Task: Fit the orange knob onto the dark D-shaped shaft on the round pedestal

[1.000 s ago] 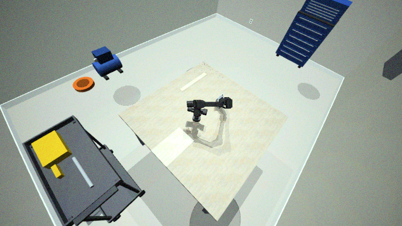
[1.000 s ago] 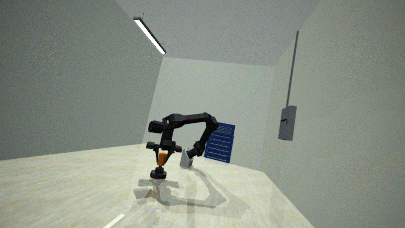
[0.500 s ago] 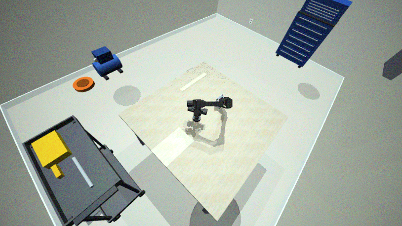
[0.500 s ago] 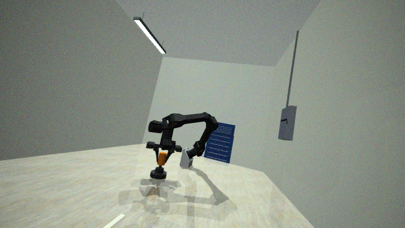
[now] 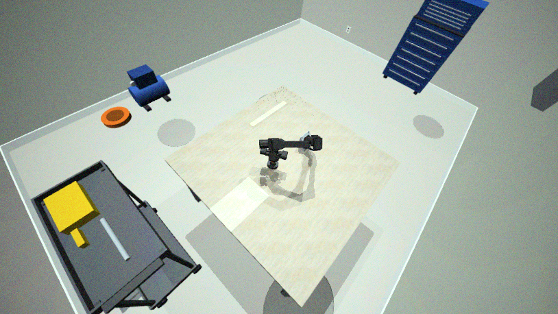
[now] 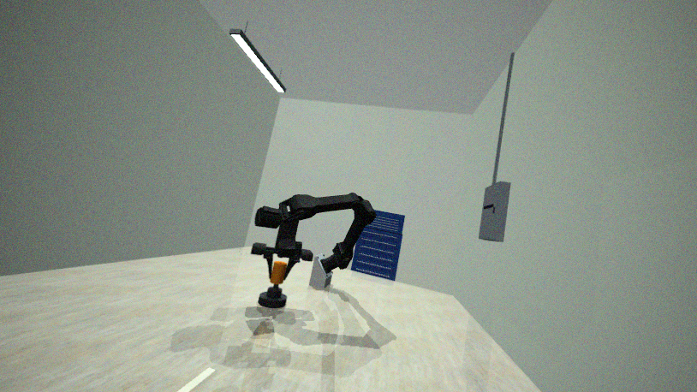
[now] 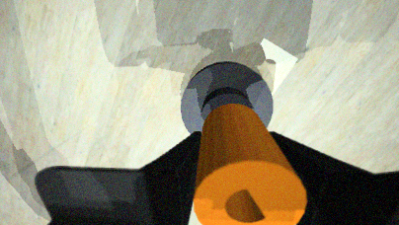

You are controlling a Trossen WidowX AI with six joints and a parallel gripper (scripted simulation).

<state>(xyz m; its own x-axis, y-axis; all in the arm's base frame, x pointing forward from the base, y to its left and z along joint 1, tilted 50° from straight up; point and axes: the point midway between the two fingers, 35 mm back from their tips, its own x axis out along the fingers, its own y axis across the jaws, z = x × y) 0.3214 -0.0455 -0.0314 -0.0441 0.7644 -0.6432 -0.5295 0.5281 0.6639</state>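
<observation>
The pedestal is 4 cm below my gripper tip. Also, from my gripper tip: orange knob (2 cm above).
</observation>
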